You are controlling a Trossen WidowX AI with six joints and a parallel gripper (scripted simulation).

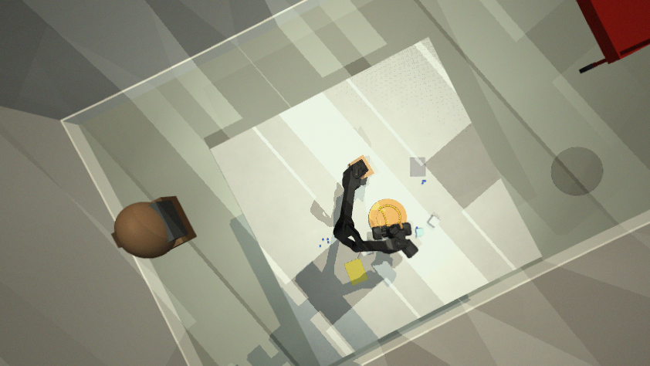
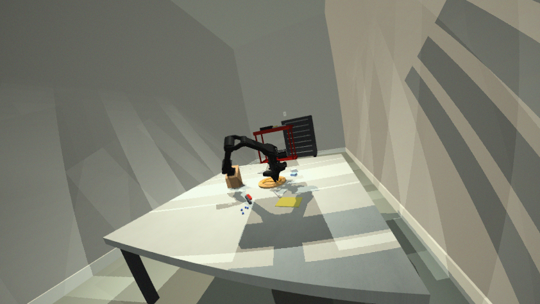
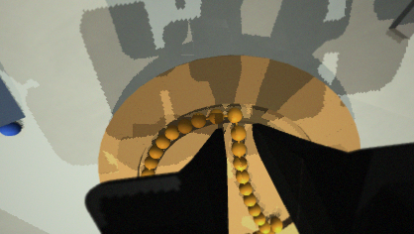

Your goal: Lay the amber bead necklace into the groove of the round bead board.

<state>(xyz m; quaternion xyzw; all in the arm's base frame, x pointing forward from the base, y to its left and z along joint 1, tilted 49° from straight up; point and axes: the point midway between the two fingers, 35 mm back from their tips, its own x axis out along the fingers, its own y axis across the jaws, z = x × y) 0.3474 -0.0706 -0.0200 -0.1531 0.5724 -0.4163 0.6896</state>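
My gripper tip is 4 cm past the round bead board, 3 cm to the right of it and 1 cm above it. Also, from my gripper tip: light blue cube (11 cm ahead, 14 cm to the left, 1 cm below); then red-handled tool (13 cm behind, 20 cm to the right, 1 cm below); then white cube (10 cm ahead, 23 cm to the left).
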